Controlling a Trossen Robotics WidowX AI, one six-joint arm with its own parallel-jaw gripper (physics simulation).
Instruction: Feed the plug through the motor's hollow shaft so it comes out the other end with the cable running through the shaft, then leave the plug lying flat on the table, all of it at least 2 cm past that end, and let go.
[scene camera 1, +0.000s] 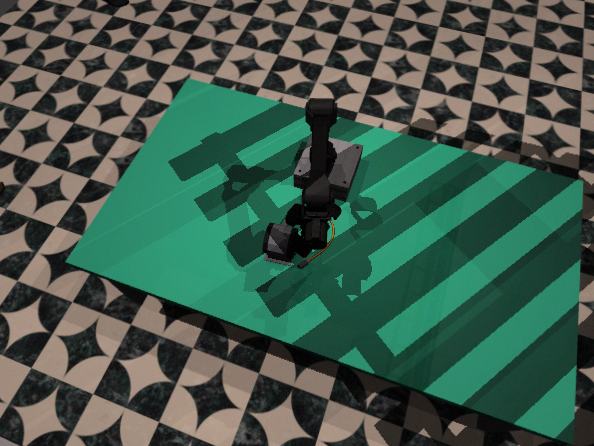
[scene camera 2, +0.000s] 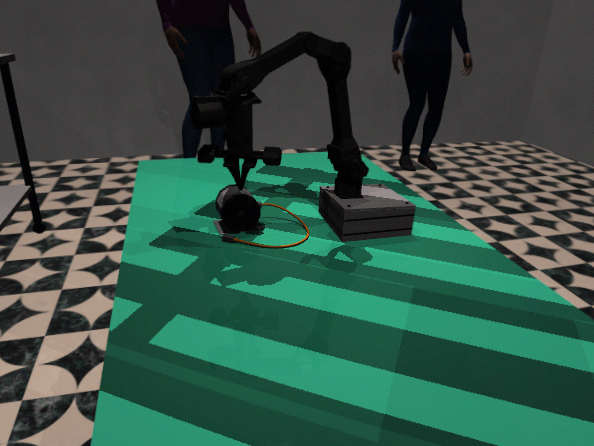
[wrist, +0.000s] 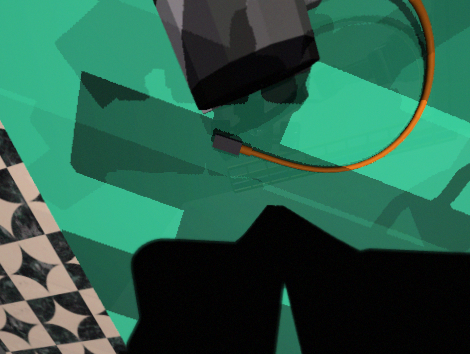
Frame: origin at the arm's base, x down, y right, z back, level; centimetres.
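Seen in the pictures: gripper, fingertip midpoint: (scene camera 2: 241, 189) (wrist: 274, 213); arm's base, link origin: (scene camera 2: 348, 194).
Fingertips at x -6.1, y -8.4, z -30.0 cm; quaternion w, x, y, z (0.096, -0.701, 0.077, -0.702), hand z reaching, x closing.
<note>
Offsets run from my fingertips to a thing's top centre. Level surfaces: height alone.
The motor {dx +4.4, dy +11.6, dz +0.4 cm} (scene camera 1: 279, 241) (scene camera 2: 240, 212) (wrist: 250, 42), a grey cylinder with black ends, lies on its side on a small base plate. Its bore is too dark to make out. The small dark grey plug {dx +13.2, dy +2.2, dz -3.2 cm} (scene camera 1: 301, 264) (scene camera 2: 228, 239) (wrist: 227, 143) lies on the table near one black end, outside the motor. The orange cable (scene camera 1: 333, 234) (scene camera 2: 307, 232) (wrist: 432, 60) curves from the plug in a wide loop back to the motor's side. My gripper (scene camera 1: 303, 251) (scene camera 2: 242, 188) (wrist: 274, 213) points down, shut and empty, beside the motor, above the table and apart from the plug.
The arm's grey base block (scene camera 1: 350, 159) (scene camera 2: 377, 220) stands on the green table {dx +14.6 cm} (scene camera 1: 140, 210) (scene camera 2: 280, 395) beyond the cable loop. Striped shadows cross the table. Its edge shows at the left in the wrist view. Two people stand behind it in scene camera 2.
</note>
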